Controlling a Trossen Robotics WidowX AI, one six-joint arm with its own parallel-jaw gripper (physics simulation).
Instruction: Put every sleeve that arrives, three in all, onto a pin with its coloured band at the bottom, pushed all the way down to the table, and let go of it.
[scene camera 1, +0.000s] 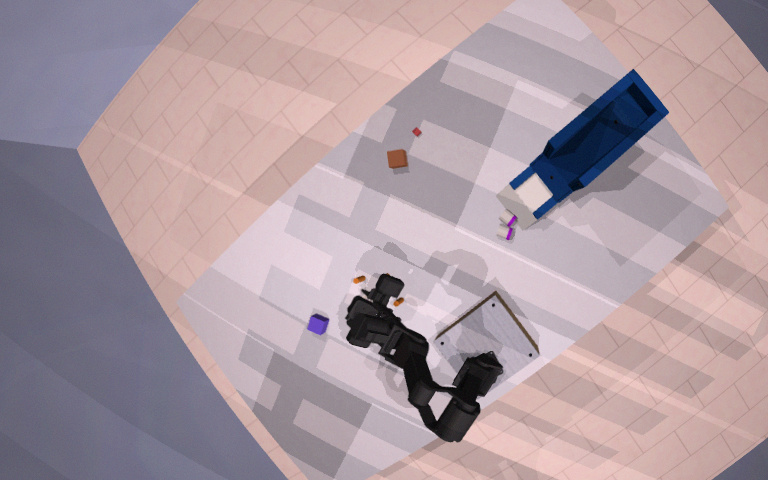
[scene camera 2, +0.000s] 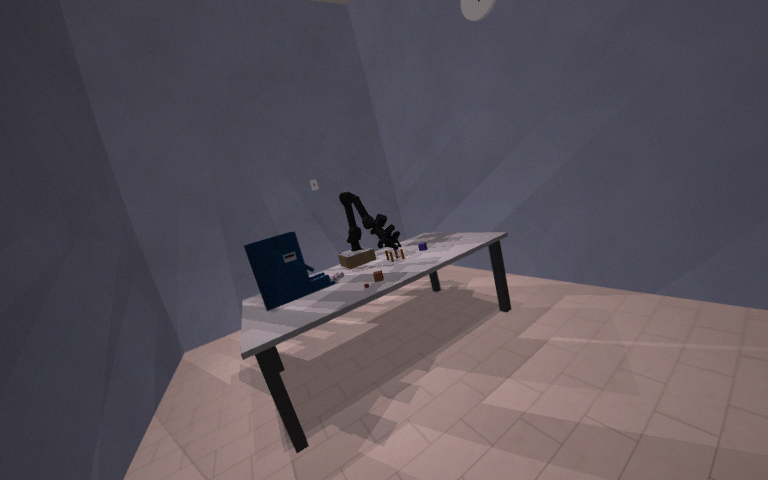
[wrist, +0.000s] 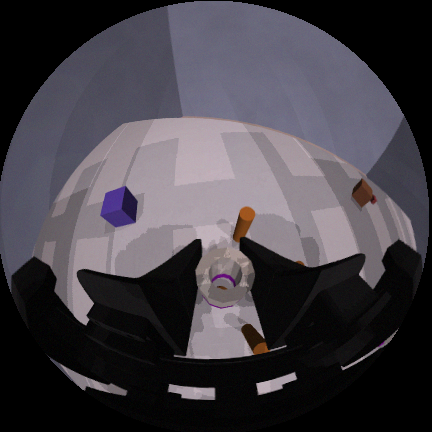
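Observation:
My gripper (wrist: 220, 243) is shut on a pale sleeve (wrist: 204, 275), held between the fingertips with its purple band at the far, lower end. A sliver of orange shows through the bore, near the lower edge of the hole, so a pin is below it. How far the sleeve is above this pin is unclear. Another orange pin (scene camera 1: 359, 279) (wrist: 244, 224) stands beyond the fingers, one (scene camera 1: 398, 301) (wrist: 255, 340) stands nearer, and one (wrist: 300, 263) is mostly hidden by the right finger. Two pale sleeves (scene camera 1: 507, 217) (scene camera 1: 505, 232) with purple bands lie by the chute's mouth.
A blue chute (scene camera 1: 594, 135) (scene camera 2: 277, 271) stands at one end of the table. A purple cube (scene camera 1: 318, 324) (scene camera 2: 422, 246) (wrist: 119, 206), a brown cube (scene camera 1: 397, 158) (scene camera 2: 378, 276) (wrist: 362, 194) and a small red cube (scene camera 1: 416, 131) lie on the table. A grey-topped box (scene camera 1: 492, 322) (scene camera 2: 357, 259) stands under the arm's base.

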